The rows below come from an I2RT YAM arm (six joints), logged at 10 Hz.
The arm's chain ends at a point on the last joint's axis. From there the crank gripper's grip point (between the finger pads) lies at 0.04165 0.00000 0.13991 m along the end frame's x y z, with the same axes.
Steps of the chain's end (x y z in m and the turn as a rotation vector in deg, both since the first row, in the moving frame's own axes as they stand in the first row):
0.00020, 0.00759, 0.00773, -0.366, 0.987, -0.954
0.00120, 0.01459, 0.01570, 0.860, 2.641, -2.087
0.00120, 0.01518, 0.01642, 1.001, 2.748, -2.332
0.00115, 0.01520, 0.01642, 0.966, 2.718, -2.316
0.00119, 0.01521, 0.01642, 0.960, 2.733, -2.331
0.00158, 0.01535, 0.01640, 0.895, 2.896, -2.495
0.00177, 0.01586, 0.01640, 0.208, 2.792, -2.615
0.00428, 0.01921, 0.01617, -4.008, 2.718, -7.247
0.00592, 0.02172, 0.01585, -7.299, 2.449, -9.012
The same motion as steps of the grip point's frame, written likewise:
0.00261, 0.00777, 0.00699, -0.366, 0.987, -0.954
0.00753, 0.01087, 0.01361, 0.860, 2.641, -2.087
0.00777, 0.01092, 0.01423, 1.001, 2.748, -2.332
0.00765, 0.01104, 0.01425, 0.966, 2.718, -2.316
0.00773, 0.01106, 0.01424, 0.960, 2.733, -2.331
0.00851, 0.01122, 0.01409, 0.895, 2.896, -2.495
0.00848, 0.01330, 0.01420, 0.208, 2.792, -2.615
0.01113, 0.02322, 0.01389, -4.008, 2.718, -7.247
0.01270, 0.03233, 0.01324, -7.299, 2.449, -9.012

